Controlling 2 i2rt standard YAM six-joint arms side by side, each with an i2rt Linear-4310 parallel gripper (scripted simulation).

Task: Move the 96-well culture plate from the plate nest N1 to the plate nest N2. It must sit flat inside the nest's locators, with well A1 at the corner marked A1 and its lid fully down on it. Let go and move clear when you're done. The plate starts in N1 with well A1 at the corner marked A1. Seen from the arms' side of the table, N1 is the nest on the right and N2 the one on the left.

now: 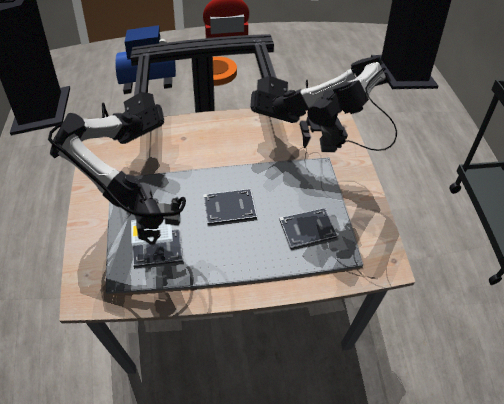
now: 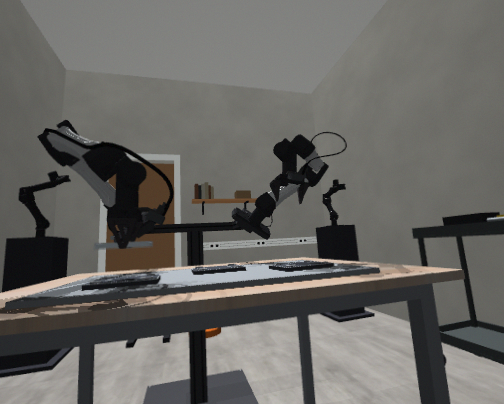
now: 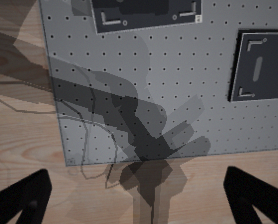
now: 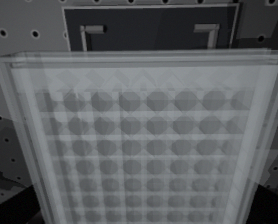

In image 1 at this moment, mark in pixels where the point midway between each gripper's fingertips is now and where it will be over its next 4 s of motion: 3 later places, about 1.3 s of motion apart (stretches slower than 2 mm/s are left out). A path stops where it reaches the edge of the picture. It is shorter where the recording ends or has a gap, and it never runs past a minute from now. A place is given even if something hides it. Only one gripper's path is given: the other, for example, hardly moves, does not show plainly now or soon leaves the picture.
The left gripper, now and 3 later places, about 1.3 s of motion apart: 318, 147; 305, 150; 317, 147; 277, 165
